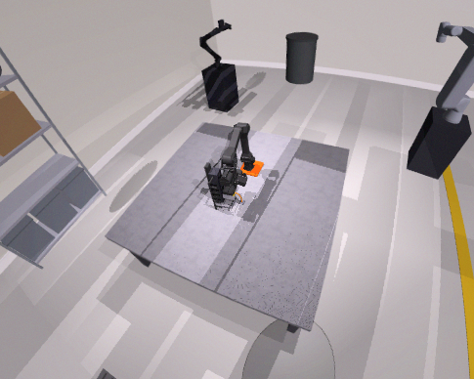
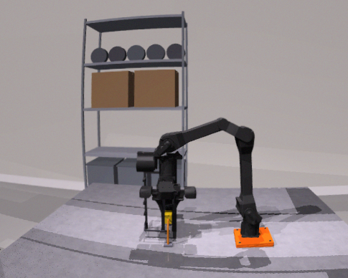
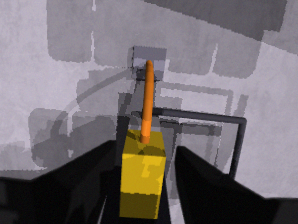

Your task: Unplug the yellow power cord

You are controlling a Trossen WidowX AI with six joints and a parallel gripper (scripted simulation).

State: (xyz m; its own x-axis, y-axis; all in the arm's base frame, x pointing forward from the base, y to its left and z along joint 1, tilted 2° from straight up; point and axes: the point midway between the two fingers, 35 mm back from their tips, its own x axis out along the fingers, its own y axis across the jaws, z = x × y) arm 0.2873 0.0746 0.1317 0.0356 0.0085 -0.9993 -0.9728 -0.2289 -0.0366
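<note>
My gripper tip is now 40 mm to the left of the yellow plug, 10 mm short of it and 10 mm above it.
</note>
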